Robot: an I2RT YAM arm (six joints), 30 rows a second.
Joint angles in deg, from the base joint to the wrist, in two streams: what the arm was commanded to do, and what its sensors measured. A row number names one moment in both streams.
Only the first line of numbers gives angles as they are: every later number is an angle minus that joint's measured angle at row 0.
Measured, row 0:
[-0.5 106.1 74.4 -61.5 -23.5 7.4]
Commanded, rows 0 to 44:
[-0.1 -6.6 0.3 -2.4 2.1 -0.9]
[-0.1 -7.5 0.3 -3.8 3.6 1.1]
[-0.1 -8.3 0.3 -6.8 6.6 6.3]
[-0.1 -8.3 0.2 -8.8 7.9 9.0]
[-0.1 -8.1 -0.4 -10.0 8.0 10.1]
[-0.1 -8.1 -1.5 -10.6 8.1 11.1]
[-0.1 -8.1 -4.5 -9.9 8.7 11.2]
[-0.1 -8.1 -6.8 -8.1 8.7 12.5]
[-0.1 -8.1 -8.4 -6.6 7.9 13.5]
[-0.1 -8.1 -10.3 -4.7 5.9 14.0]
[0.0 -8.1 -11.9 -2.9 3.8 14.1]
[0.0 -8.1 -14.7 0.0 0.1 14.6]
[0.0 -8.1 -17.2 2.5 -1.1 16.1]
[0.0 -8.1 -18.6 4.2 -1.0 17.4]
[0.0 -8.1 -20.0 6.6 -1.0 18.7]
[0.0 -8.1 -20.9 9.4 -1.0 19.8]
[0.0 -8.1 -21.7 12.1 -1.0 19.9]
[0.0 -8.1 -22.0 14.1 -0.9 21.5]
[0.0 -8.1 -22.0 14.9 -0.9 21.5]
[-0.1 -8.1 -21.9 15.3 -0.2 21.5]
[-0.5 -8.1 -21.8 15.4 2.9 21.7]
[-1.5 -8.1 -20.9 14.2 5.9 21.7]
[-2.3 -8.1 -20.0 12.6 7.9 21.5]
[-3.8 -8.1 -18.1 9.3 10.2 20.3]
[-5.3 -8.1 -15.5 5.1 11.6 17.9]
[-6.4 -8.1 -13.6 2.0 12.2 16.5]
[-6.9 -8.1 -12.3 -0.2 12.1 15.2]
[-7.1 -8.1 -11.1 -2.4 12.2 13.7]
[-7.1 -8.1 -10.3 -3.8 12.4 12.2]
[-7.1 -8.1 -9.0 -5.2 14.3 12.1]
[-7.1 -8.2 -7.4 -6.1 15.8 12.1]
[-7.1 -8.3 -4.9 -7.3 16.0 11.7]
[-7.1 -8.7 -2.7 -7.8 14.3 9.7]
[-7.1 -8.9 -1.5 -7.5 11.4 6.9]
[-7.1 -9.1 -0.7 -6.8 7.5 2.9]
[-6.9 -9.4 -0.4 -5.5 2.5 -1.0]
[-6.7 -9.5 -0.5 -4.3 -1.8 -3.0]
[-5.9 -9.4 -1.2 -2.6 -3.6 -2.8]
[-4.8 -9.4 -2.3 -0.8 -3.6 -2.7]
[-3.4 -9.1 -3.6 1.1 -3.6 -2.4]
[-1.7 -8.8 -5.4 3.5 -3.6 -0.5]
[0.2 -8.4 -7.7 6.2 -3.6 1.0]
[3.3 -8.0 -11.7 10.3 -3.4 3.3]
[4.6 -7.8 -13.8 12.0 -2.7 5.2]
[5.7 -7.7 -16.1 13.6 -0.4 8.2]
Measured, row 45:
[1.9 -8.5 -9.6 10.2 -1.4 1.7]
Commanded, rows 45 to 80:
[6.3 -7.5 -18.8 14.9 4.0 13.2]
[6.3 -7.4 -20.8 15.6 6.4 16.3]
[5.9 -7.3 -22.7 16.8 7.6 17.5]
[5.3 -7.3 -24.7 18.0 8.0 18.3]
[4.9 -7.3 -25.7 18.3 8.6 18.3]
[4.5 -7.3 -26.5 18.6 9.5 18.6]
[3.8 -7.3 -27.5 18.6 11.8 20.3]
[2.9 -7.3 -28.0 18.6 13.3 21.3]
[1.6 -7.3 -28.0 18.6 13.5 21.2]
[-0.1 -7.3 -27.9 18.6 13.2 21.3]
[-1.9 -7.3 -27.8 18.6 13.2 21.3]
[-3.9 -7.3 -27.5 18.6 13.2 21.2]
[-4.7 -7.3 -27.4 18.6 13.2 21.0]
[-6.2 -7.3 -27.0 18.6 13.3 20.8]
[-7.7 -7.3 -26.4 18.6 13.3 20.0]
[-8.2 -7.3 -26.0 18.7 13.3 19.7]
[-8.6 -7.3 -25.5 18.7 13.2 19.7]
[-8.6 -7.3 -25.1 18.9 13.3 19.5]
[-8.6 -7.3 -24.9 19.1 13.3 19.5]
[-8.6 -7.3 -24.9 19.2 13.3 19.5]
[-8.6 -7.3 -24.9 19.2 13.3 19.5]
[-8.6 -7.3 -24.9 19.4 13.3 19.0]
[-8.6 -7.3 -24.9 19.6 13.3 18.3]
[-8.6 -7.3 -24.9 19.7 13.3 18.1]
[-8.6 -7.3 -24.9 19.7 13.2 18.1]
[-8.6 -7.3 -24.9 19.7 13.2 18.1]
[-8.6 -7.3 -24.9 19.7 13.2 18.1]
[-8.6 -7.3 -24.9 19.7 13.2 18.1]
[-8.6 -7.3 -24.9 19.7 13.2 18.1]
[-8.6 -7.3 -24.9 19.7 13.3 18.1]
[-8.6 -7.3 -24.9 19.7 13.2 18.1]
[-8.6 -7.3 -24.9 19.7 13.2 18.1]
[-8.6 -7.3 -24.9 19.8 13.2 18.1]
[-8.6 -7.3 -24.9 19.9 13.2 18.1]
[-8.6 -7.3 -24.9 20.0 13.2 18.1]
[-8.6 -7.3 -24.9 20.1 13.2 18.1]
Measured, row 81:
[-7.9 -8.6 -24.8 18.8 6.7 18.9]
